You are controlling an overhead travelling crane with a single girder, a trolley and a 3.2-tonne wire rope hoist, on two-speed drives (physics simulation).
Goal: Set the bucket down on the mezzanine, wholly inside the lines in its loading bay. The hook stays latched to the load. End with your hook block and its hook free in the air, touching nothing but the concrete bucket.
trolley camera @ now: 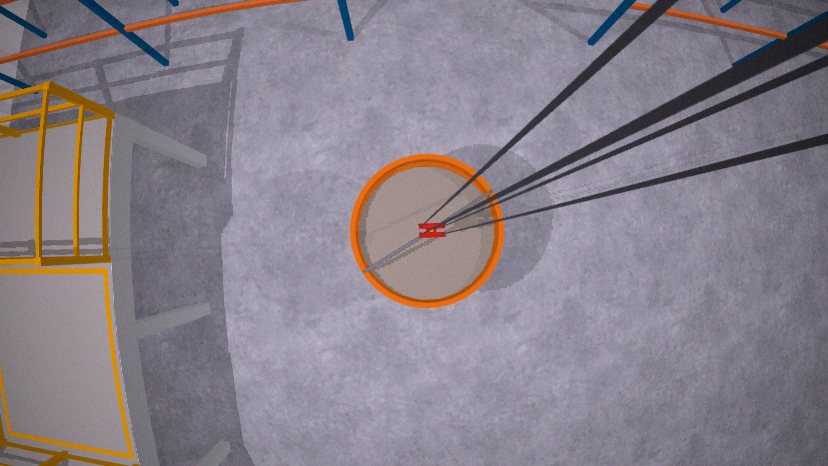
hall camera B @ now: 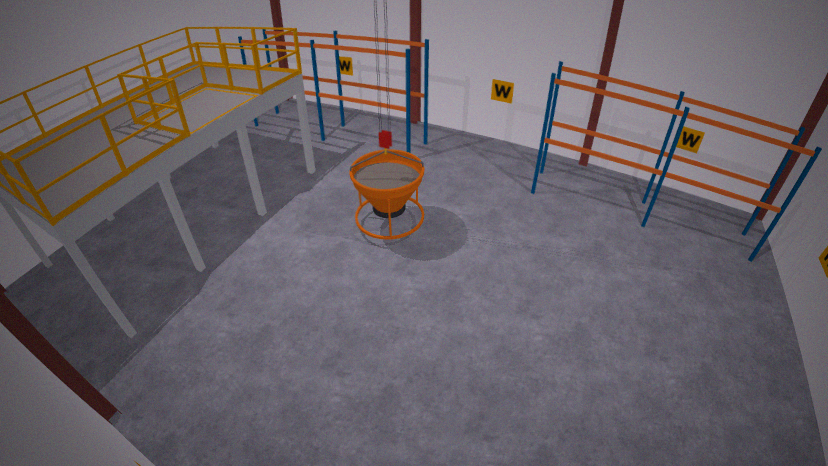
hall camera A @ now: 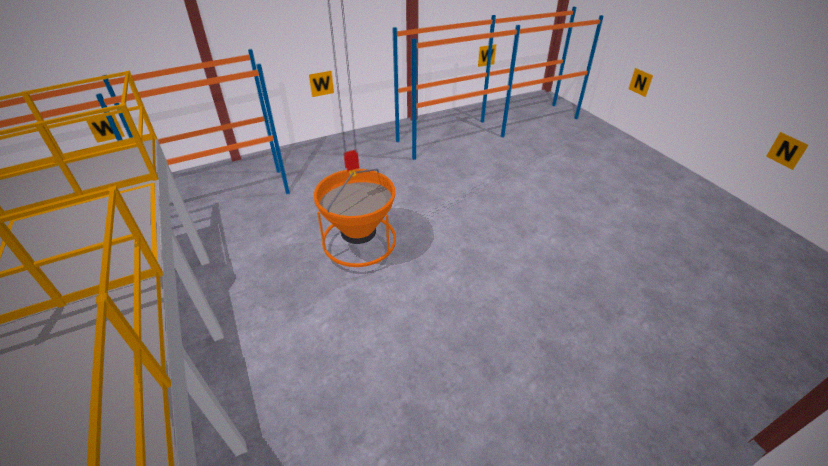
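Observation:
The orange concrete bucket hangs upright, its base ring a little above the hall floor, with a thin ring shadow below it. It is filled with grey concrete. My hook, under the red hook block, is latched to the bucket's bail above the rim. The mezzanine stands to the left, its deck well above the bucket. In the trolley view, yellow lines mark the loading bay at lower left, apart from the bucket.
Yellow railings stand along the mezzanine, with an opening beside the bay lines. A left rack stands near the mezzanine's far end. A right rack stands along the same W-marked wall.

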